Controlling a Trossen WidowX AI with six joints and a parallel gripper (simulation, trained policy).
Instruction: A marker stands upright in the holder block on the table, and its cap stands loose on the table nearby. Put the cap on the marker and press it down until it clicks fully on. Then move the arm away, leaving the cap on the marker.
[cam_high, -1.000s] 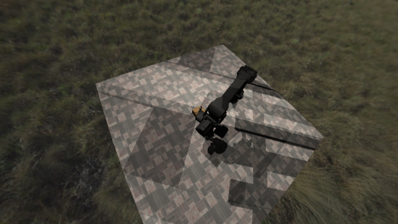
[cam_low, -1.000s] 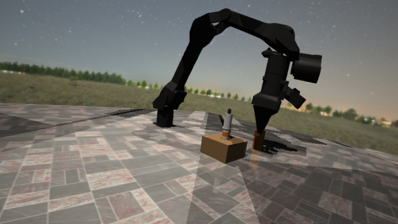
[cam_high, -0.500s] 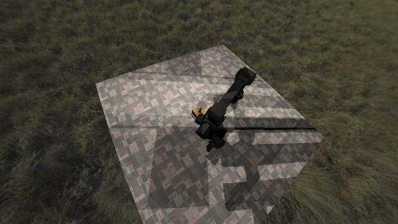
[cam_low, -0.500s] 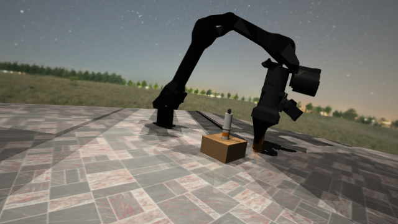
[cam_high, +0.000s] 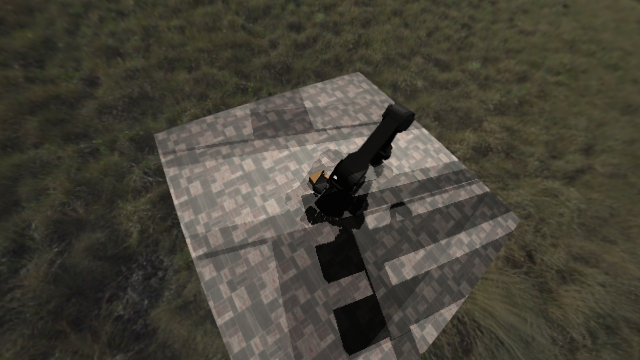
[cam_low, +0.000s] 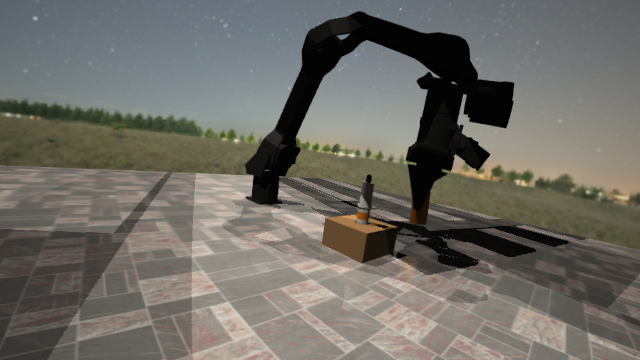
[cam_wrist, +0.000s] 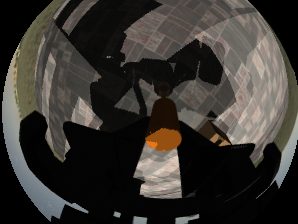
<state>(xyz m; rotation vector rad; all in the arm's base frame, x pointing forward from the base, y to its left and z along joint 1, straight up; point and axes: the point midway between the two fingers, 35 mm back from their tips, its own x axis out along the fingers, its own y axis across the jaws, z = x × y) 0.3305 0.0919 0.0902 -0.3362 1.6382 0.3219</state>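
Now: the grey marker 20 mm behind my gripper tip, 120 mm to the right of it and 20 mm above it. Also, from my gripper tip: holder block: 20 mm behind, 120 mm to the right, 40 mm below; then orange cap: right at my gripper tip.
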